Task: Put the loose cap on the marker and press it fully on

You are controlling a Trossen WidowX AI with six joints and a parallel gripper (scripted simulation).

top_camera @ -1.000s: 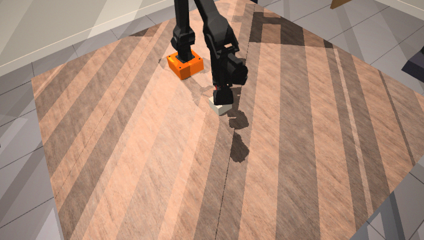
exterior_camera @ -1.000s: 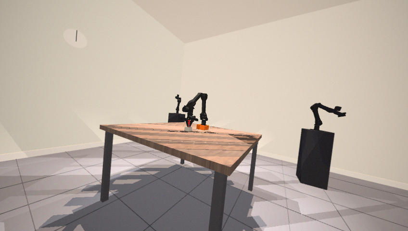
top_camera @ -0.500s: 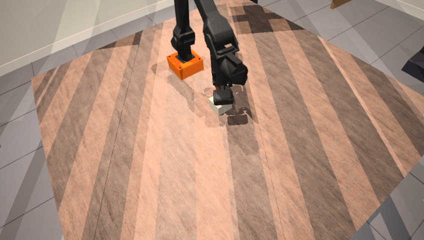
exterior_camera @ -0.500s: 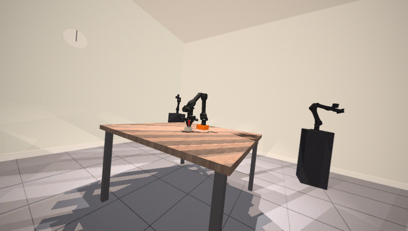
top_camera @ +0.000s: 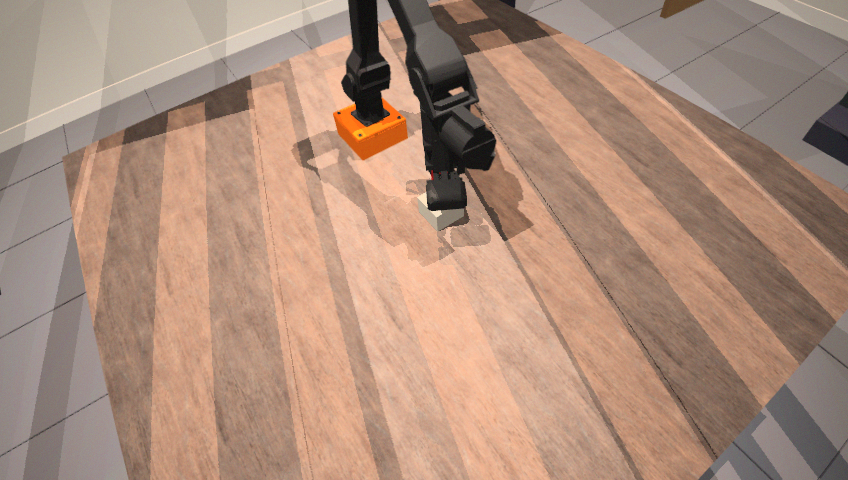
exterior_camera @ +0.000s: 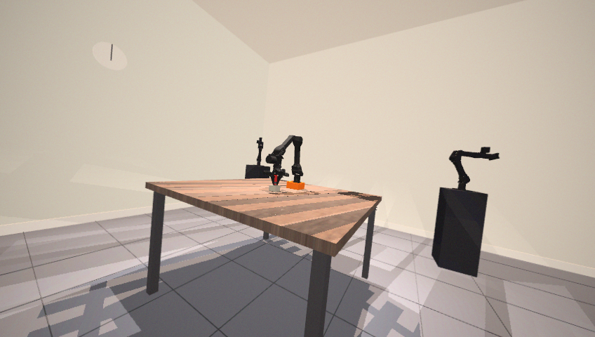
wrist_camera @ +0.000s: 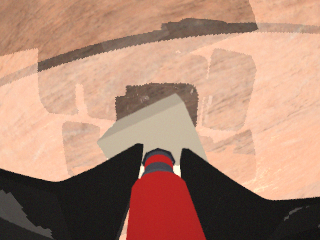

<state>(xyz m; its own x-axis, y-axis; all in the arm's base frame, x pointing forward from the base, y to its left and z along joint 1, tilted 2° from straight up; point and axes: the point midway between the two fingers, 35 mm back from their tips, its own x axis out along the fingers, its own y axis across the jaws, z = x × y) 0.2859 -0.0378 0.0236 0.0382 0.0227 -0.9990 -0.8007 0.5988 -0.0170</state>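
My gripper tip is now 50 mm below the red cap and 10 mm to the left of it. Also, from my gripper tip: holder block: 20 mm below, 10 mm to the right, 10 mm behind.
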